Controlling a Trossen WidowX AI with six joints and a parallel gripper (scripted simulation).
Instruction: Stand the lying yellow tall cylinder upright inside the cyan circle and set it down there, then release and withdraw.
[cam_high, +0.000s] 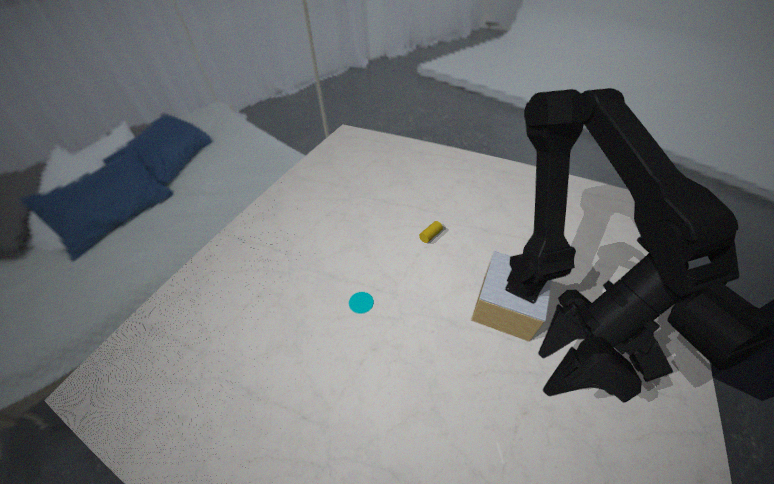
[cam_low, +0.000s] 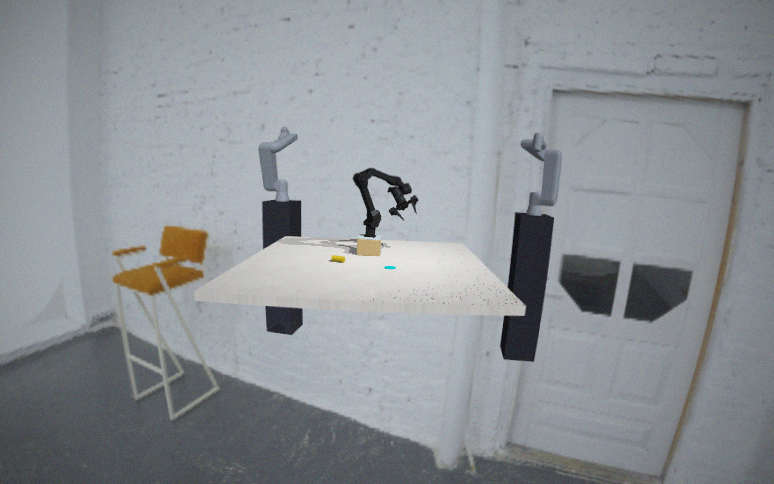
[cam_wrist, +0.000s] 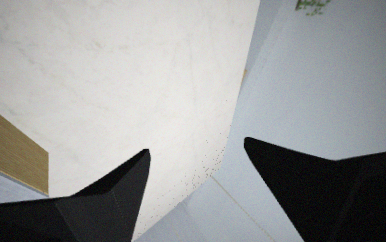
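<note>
My gripper tip is 34 cm short of the yellow tall cylinder, 34 cm to the left of it and 20 cm above it. From my gripper tip the other things lie so: cyan circle: 37 cm ahead, 5 cm to the right, 22 cm below.
</note>
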